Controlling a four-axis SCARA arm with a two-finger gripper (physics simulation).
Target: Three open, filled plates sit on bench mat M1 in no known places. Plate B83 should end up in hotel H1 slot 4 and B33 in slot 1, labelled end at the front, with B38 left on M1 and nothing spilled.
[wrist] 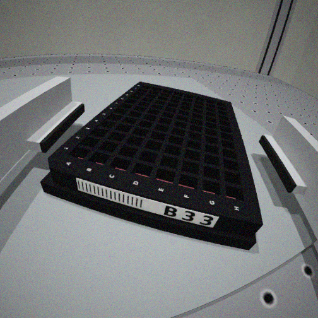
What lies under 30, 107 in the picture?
My gripper.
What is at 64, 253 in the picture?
A pale bench mat M1.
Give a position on a black plate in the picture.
At 174, 160
